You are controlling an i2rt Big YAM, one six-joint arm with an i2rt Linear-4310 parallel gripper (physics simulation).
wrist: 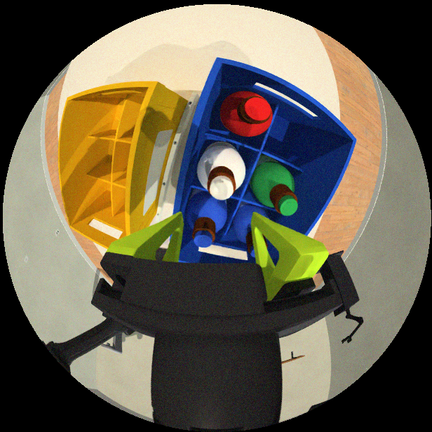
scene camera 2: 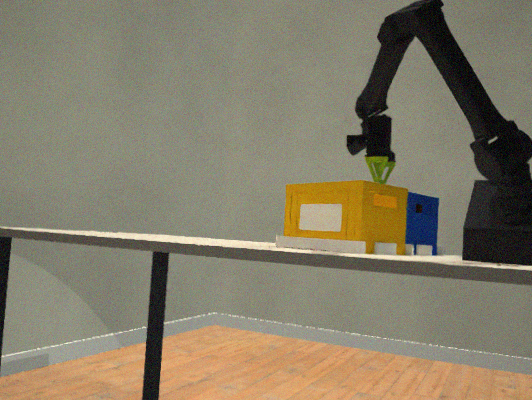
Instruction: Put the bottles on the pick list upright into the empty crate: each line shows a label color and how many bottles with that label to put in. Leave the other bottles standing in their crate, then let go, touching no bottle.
Scene:
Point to a white bottle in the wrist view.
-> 221,170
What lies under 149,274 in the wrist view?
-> My gripper.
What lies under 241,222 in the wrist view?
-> A blue-capped bottle.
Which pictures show the green bottle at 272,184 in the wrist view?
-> The wrist view only.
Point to a blue-capped bottle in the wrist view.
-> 205,214

